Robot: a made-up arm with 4 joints.
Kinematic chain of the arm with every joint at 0, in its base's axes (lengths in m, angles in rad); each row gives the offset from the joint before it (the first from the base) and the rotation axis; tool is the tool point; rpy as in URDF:
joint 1: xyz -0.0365 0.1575 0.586 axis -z
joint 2: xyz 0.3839 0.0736 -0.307 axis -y
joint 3: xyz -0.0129 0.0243 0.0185 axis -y
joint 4: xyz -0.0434 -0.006 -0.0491 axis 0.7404 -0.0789 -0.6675
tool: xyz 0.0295 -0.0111 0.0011 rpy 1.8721 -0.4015 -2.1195
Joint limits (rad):
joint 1: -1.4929..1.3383
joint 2: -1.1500..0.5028
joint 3: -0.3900..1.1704
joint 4: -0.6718..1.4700
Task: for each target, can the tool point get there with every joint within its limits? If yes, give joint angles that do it. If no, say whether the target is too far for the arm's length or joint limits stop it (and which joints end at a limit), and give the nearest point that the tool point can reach.
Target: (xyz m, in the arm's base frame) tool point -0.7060 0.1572 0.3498
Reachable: no: too far | nearest point -0.1056 0.5012 0.2866 | short by 0.695 m
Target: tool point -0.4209 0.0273 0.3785
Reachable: no: joint limits stop it (at a limit: joint 1, joint 3, joint 4) | nearest point 0.1020 -0.1287 0.3001 | short by 0.551 m
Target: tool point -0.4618 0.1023 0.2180
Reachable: no: joint limits stop it (at a limit: joint 1, joint 3, joint 4) | nearest point -0.0811 0.4700 0.2692 | short by 0.532 m
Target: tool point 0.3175 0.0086 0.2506
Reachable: yes | joints 0.6101 -0.3133 0.5569 0.0015
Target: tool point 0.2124 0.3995 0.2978
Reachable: yes | joints -0.5549 -1.0084 -0.2003 0.3370
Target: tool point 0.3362 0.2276 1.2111
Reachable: no: too far | nearest point 0.2914 0.2192 0.3295 | short by 0.883 m
